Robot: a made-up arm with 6 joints. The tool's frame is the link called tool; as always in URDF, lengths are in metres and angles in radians. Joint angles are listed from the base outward.
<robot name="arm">
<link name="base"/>
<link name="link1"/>
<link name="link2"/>
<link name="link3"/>
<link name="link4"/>
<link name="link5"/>
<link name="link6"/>
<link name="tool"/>
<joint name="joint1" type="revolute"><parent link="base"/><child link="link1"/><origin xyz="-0.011 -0.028 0.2" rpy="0 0 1.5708"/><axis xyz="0 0 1"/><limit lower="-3.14" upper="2.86"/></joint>
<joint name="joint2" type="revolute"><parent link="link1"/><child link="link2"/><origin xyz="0.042 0.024 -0.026" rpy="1.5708 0 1.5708"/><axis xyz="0 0 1"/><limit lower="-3.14" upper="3.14"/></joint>
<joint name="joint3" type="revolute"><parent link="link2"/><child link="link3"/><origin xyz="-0.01 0.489 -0.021" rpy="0 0 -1.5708"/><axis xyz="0 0 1"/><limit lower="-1.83" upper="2.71"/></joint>
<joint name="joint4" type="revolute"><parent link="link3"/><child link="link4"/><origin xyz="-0.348 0.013 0.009" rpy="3.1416 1.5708 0"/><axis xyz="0 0 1"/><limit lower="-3.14" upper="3.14"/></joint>
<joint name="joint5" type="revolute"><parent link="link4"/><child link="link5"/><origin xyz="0.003 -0.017 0.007" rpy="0 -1.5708 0"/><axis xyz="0 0 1"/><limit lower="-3.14" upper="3.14"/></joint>
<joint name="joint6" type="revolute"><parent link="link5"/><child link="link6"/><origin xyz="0.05 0.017 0.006" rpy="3.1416 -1.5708 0"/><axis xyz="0 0 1"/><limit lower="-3.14" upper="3.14"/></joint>
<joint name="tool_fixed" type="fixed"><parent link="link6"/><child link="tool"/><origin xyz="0.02 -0.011 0.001" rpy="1.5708 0 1.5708"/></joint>
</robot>
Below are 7 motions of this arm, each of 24 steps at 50 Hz.
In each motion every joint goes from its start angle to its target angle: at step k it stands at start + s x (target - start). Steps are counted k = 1, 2, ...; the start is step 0. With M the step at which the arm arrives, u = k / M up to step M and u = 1 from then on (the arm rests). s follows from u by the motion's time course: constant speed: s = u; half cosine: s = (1 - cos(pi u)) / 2; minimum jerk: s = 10 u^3 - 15 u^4 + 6 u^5.
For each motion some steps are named. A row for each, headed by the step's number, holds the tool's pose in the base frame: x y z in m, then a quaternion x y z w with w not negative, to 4 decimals.
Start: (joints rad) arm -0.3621 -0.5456 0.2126 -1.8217 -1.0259 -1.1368
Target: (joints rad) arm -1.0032 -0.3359 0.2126 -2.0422 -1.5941 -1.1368
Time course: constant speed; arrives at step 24
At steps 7, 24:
7: -0.2691 0.2199 1.0081 0.2327 -0.0146 -0.3400 0.9111
24: -0.0445 0.1934 1.0320 0.1204 0.1086 -0.6612 0.7324

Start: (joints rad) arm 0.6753 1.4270 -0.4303 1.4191 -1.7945 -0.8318
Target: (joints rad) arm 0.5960 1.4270 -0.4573 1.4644 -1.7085 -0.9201
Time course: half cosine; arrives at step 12
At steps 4, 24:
4: 0.6214 0.4040 0.4706 -0.1256 -0.0283 -0.9710 0.2016
24: 0.6459 0.3670 0.4755 -0.1504 -0.0369 -0.9661 0.2064

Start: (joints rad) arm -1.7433 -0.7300 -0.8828 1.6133 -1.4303 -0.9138
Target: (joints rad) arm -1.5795 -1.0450 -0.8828 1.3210 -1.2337 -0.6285
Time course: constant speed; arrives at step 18
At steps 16, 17, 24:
16: -0.0091 0.7795 0.2793 -0.6106 0.7522 0.0065 0.2476
17: -0.0155 0.7811 0.2645 -0.6141 0.7505 -0.0093 0.2439
24: -0.0219 0.7824 0.2498 -0.6174 0.7486 -0.0250 0.2403

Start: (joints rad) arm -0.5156 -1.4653 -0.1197 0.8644 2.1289 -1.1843
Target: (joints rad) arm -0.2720 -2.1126 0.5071 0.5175 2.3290 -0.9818
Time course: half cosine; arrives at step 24
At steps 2, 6, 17, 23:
2: -0.6954 0.3952 0.2158 0.5903 0.6713 0.0242 0.4476
6: -0.7109 0.3737 0.1728 0.5954 0.6781 0.0531 0.4275
17: -0.7288 0.2419 -0.0423 0.6038 0.7097 0.1961 0.3053
23: -0.7143 0.2008 -0.1002 0.6006 0.7172 0.2353 0.2637

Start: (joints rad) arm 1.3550 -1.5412 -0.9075 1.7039 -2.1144 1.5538
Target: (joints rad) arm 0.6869 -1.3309 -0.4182 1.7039 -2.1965 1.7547
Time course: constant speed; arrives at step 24
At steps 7, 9, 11, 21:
7: -0.2844 -0.7295 0.0114 -0.1941 -0.4596 -0.6845 0.5315
9: -0.3283 -0.7229 0.0349 -0.2218 -0.4633 -0.6845 0.5174
11: -0.3717 -0.7127 0.0591 -0.2499 -0.4652 -0.6838 0.5036
21: -0.5707 -0.6088 0.1873 -0.3931 -0.4477 -0.6721 0.4396

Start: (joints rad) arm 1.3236 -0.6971 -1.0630 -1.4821 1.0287 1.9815
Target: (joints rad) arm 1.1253 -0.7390 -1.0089 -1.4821 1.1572 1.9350
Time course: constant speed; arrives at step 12
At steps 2, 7, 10, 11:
2: -0.2134 -0.7091 0.4760 0.8213 0.3339 -0.4320 0.1652
7: -0.2692 -0.6951 0.4734 0.8223 0.3166 -0.4420 0.1679
10: -0.3023 -0.6843 0.4718 0.8226 0.3063 -0.4482 0.1693
11: -0.3132 -0.6804 0.4713 0.8227 0.3028 -0.4503 0.1697

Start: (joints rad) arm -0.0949 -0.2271 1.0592 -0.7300 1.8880 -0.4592
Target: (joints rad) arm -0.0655 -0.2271 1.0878 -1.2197 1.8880 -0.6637
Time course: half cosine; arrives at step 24
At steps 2, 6, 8, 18, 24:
2: 0.1011 -0.0103 0.8486 -0.9074 -0.0637 -0.0801 0.4077
6: 0.1009 -0.0118 0.8479 -0.9190 -0.0514 -0.0707 0.3845
8: 0.1008 -0.0129 0.8475 -0.9276 -0.0411 -0.0629 0.3659
18: 0.0990 -0.0184 0.8464 -0.9657 0.0250 -0.0148 0.2579
24: 0.0985 -0.0194 0.8464 -0.9718 0.0427 -0.0026 0.2320

